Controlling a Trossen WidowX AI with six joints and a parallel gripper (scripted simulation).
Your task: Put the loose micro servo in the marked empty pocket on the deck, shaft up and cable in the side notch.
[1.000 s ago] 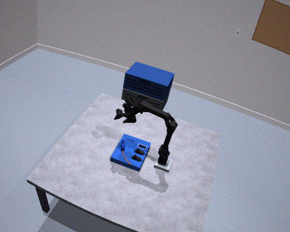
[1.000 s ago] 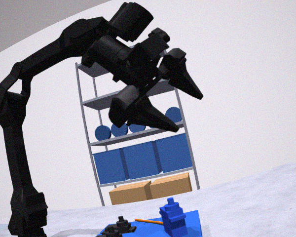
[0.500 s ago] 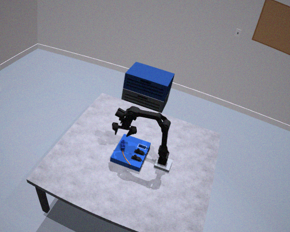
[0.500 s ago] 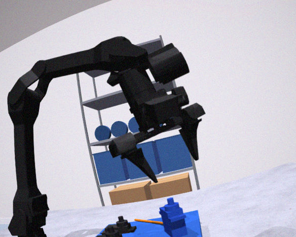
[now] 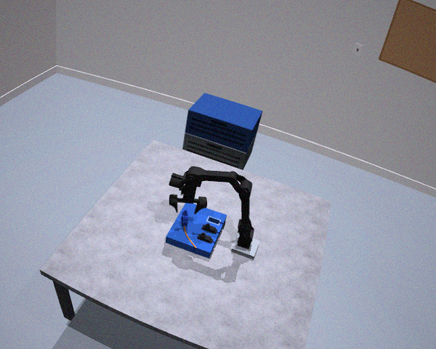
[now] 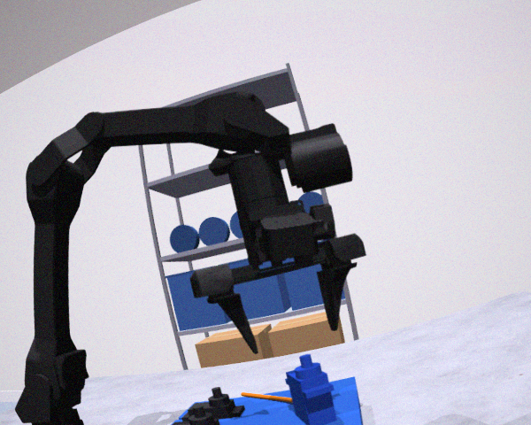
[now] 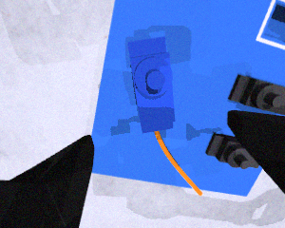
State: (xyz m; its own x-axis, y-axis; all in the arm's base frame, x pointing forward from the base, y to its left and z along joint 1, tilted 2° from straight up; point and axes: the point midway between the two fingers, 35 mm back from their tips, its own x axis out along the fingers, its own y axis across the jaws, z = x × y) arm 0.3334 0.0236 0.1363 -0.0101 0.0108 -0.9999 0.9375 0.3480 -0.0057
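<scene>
Now: the blue deck 30 mm behind my gripper tip, 30 mm to the right of it and 110 mm below it.
</scene>
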